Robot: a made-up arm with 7 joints.
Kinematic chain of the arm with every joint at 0, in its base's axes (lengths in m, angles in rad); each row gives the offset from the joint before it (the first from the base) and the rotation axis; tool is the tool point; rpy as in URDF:
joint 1: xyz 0 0 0.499 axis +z
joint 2: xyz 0 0 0 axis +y
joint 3: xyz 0 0 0.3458 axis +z
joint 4: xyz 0.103 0 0 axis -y
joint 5: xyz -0.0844 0 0.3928 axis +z
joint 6: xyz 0 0 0 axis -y
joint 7: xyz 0.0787 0 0 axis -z
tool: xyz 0 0 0 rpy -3.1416 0 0
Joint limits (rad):
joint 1: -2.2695..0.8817
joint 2: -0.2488..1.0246
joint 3: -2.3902..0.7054
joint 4: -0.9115..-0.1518
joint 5: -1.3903..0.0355
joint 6: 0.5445..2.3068
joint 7: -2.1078..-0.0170
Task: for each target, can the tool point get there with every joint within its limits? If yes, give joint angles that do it. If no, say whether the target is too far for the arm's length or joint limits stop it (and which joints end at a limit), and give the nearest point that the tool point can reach.
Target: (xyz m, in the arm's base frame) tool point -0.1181 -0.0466 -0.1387
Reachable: no: joint limits stop it (at a limit: joint 1, joint 2, joint 4, joint 6) | nearest point -0.5214 -0.5532 0.4535 | short by 0.877 m
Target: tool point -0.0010 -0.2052 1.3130
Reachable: yes | joints -0.3523 -0.0322 -1.1679 -0.4698 -0.4491 1.9512 -1.7245
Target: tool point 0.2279 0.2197 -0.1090
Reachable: no: joint limits stop it (at a limit: joint 2, joint 4, joint 6) | nearest point 0.5472 0.5275 0.4517 | short by 0.715 m
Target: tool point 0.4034 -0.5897 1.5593
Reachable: no: too far | nearest point 0.2654 -0.3880 1.1967 | short by 0.437 m
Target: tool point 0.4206 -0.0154 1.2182
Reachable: yes | joints -0.0971 0.3381 0.2755 -0.2806 -1.1984 1.3161 -1.7925
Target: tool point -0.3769 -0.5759 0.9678
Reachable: yes | joints -2.0256 0.8200 -0.5881 -0.2488 -0.2154 1.3958 -0.5138
